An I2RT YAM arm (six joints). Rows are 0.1 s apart.
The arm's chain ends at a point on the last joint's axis. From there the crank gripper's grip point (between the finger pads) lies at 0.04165 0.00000 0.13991 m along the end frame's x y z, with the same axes.
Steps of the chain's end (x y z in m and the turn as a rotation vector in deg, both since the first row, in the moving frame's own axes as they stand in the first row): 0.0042 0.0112 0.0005 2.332 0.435 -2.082; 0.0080 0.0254 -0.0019 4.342 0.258 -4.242; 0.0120 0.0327 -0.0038 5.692 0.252 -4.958; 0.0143 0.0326 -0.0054 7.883 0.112 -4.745; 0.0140 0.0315 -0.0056 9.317 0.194 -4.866; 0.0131 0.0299 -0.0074 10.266 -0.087 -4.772; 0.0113 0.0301 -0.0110 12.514 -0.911 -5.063
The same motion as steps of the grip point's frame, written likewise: 0.0051 0.0040 0.0000 2.332 0.435 -2.082; 0.0081 0.0117 -0.0026 4.342 0.258 -4.242; 0.0119 0.0152 -0.0049 5.692 0.252 -4.958; 0.0136 0.0100 -0.0070 7.883 0.112 -4.745; 0.0134 0.0054 -0.0079 9.317 0.194 -4.866; 0.0117 0.0016 -0.0099 10.266 -0.087 -4.772; 0.0076 -0.0038 -0.0141 12.514 -0.911 -5.063
